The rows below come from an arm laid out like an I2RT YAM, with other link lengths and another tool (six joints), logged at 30 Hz.
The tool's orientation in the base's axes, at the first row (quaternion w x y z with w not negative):
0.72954, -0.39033, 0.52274, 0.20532
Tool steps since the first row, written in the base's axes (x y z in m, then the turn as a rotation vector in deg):
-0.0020, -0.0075, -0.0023, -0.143, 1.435, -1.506
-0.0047, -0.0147, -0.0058, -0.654, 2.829, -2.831
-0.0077, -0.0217, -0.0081, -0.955, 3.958, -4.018
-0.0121, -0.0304, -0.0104, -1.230, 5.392, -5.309
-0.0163, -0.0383, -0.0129, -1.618, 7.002, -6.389
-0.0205, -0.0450, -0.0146, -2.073, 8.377, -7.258
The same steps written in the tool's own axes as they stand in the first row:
0.0022, -0.0024, -0.0074, 1.182, 1.512, 0.815
0.0052, -0.0036, -0.0152, 2.065, 3.196, 1.403
0.0070, -0.0049, -0.0229, 2.927, 4.520, 1.931
0.0084, -0.0063, -0.0327, 3.861, 6.049, 2.697
0.0100, -0.0073, -0.0418, 4.540, 7.690, 3.566
0.0108, -0.0078, -0.0498, 5.025, 9.161, 4.240

